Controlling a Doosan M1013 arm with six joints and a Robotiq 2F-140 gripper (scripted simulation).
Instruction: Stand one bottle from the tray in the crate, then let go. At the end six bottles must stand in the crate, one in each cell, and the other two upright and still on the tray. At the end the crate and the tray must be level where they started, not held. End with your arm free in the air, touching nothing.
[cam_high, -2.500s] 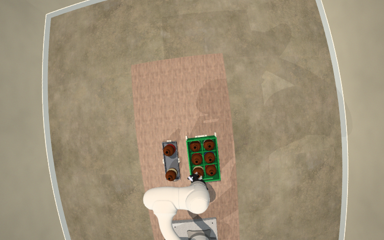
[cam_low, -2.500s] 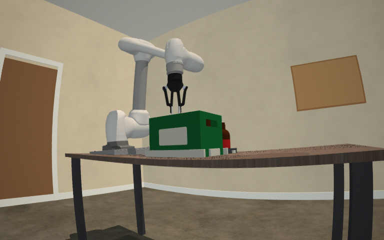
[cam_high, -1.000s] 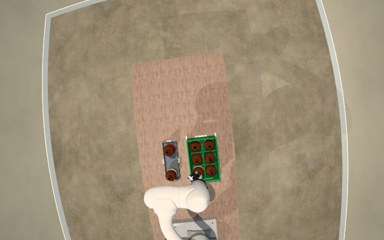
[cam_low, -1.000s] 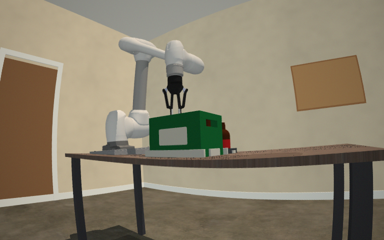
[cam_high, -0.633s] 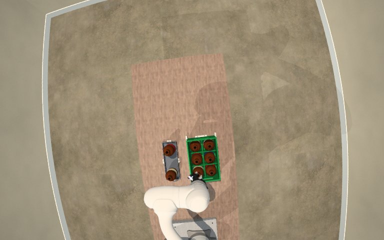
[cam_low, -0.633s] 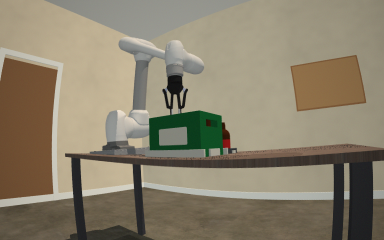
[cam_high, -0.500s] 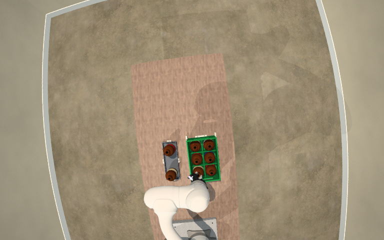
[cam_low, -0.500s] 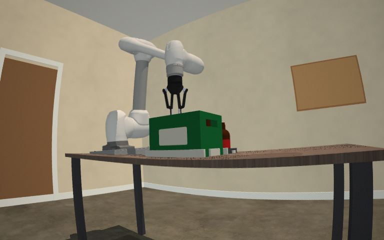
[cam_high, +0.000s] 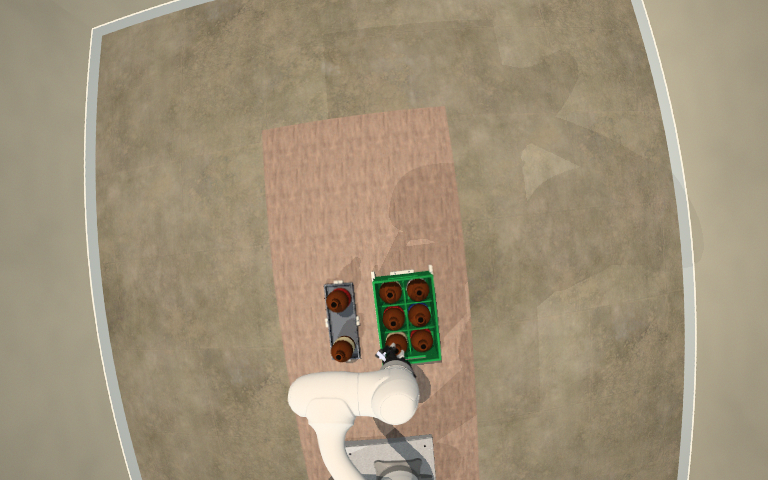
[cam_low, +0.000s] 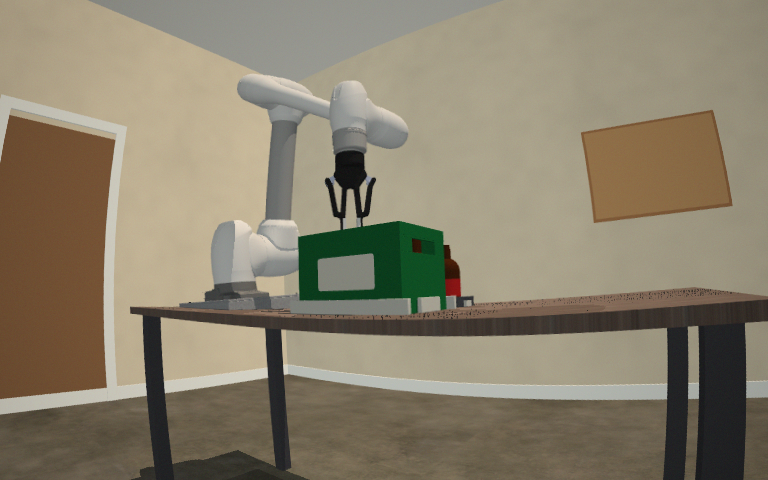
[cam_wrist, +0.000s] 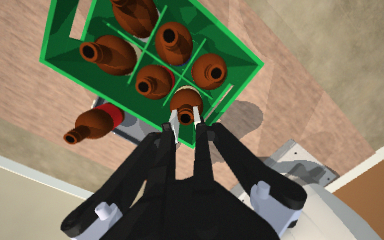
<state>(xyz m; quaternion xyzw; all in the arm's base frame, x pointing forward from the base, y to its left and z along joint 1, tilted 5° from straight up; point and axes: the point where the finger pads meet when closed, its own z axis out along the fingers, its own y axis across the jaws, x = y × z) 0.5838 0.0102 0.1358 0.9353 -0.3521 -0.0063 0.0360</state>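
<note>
My hand is 90 mm short of the green crate, 40 mm to the left of it and 110 mm above it. The rest, counted from my hand: grey tray 60 mm ahead, 190 mm to the left, 180 mm below.
</note>
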